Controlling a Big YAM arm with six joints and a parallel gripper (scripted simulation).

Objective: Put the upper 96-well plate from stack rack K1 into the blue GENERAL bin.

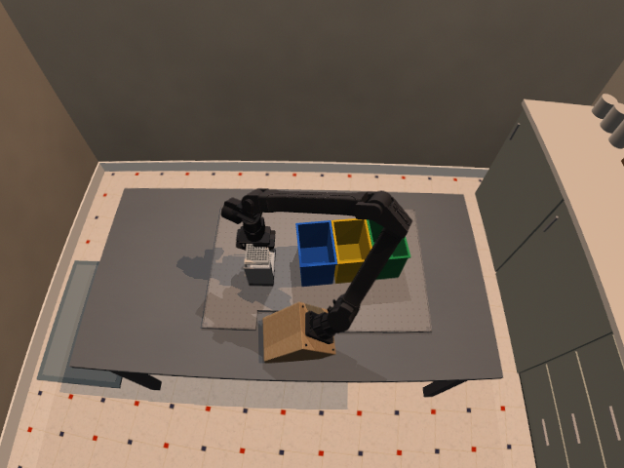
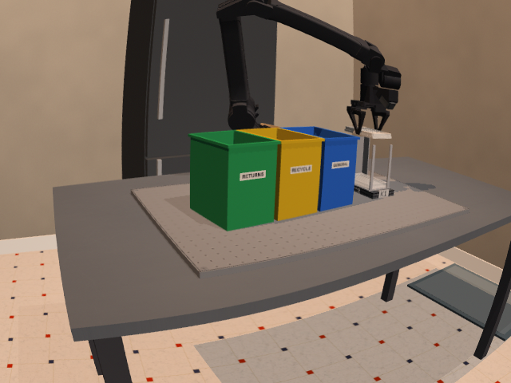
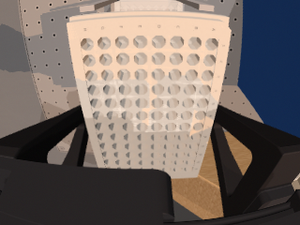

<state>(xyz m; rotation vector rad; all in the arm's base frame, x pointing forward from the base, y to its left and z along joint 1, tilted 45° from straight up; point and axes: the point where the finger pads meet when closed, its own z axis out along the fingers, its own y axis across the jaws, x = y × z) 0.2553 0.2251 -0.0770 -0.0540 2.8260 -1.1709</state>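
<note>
The blue bin labelled general lies 2 cm ahead of my hand, 20 cm to the right of it and 9 cm below it. From my hand the other things lie so: white 96-well plate: right at my hand; then green returns bin: 5 cm ahead, 47 cm to the right, 9 cm below; then yellow recycle bin: 4 cm ahead, 34 cm to the right, 9 cm below.
</note>
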